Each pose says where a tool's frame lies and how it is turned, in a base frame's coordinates. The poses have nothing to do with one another.
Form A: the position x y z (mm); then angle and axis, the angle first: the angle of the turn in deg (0 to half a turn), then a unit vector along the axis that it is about.
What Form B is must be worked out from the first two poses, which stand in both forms.
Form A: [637, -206, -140, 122.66, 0.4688, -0.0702, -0.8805]
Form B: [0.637, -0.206, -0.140, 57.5, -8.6, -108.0]
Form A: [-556, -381, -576, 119.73, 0.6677, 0.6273, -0.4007]
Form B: [-0.556, -0.381, -0.576, 79.9, 75.1, -48.0]
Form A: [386, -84, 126, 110.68, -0.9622, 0.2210, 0.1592]
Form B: [0.386, -0.084, 0.126, -106.5, 24.5, 17.6]
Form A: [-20, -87, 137, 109.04, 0.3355, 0.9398, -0.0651]
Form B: [-0.020, -0.087, 0.137, 36.6, 102.5, -7.1]
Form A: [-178, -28, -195, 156.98, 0.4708, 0.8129, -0.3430]
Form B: [-0.178, -0.028, -0.195, 73.9, 127.6, -53.8]
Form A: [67, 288, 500, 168.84, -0.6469, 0.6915, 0.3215]
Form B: [0.067, 0.288, 0.500, -109.2, 116.8, 54.3]
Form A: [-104, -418, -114, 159.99, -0.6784, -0.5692, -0.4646]
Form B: [-0.104, -0.418, -0.114, -108.5, -91.1, -74.3]
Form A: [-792, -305, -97, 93.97, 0.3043, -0.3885, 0.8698]
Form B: [-0.792, -0.305, -0.097, 28.6, -36.5, 81.7]
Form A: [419, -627, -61, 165.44, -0.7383, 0.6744, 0.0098]
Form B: [0.419, -0.627, -0.061, -122.1, 111.6, 1.6]
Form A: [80, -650, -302, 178.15, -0.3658, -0.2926, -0.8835]
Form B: [0.080, -0.650, -0.302, -65.2, -52.1, -157.4]
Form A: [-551, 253, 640, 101.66, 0.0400, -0.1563, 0.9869]
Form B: [-0.551, 0.253, 0.640, 4.1, -15.9, 100.3]
